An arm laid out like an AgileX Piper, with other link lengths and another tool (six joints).
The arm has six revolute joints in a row. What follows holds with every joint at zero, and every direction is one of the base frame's. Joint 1 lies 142.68 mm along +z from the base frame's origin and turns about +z. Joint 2 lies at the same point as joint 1 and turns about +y. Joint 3 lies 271.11 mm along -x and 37.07 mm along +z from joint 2 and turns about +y. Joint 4 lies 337.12 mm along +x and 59.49 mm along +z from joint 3 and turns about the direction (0.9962, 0, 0.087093). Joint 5 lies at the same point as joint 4 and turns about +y. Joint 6 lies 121.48 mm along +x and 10.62 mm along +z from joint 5 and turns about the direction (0.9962, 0, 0.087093). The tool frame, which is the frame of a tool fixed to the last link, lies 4.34 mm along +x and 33 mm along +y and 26.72 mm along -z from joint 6; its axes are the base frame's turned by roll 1.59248, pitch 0.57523 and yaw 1.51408 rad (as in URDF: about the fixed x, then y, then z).
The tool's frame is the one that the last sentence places.
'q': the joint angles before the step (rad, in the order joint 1, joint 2, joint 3, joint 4, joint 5, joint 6). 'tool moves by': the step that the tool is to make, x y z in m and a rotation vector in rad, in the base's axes. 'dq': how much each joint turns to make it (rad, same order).
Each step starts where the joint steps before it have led.
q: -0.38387, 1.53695, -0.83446, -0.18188, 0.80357, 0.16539
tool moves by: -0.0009, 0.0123, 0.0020, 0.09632, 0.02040, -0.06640
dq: 0.00009, 0.00101, -0.00002, 0.10503, 0.05444, 0.00011
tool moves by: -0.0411, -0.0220, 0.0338, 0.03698, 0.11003, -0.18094
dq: -0.12366, -0.12501, 0.02350, -0.00754, 0.22042, 0.04658
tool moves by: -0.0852, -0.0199, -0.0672, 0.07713, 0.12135, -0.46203
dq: -0.28623, -0.03366, 0.27646, 0.00193, -0.08746, 0.18220
